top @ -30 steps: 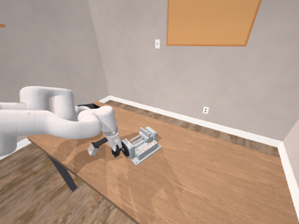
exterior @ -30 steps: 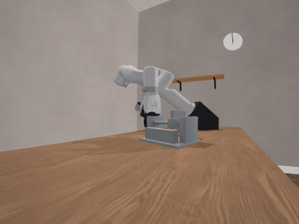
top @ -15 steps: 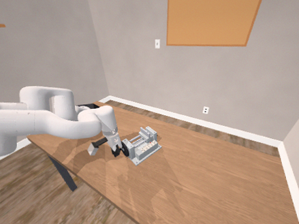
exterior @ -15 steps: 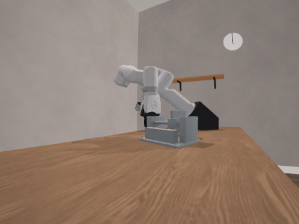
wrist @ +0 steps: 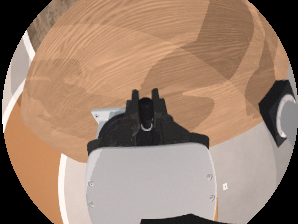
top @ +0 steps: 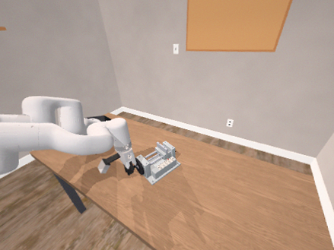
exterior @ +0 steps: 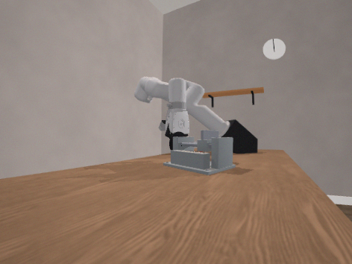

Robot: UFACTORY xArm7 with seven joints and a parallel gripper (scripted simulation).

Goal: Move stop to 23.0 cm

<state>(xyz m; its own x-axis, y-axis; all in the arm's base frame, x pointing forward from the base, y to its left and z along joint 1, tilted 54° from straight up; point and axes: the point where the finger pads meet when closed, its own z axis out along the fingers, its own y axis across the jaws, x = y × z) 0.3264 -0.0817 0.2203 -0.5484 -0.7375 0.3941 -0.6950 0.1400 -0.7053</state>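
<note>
The handwheel lies 2 cm ahead of my hand and 2 cm to the left of it. The rest, counted from my hand: sliding stop block 15 cm ahead, 13 cm to the left, 3 cm above.
</note>
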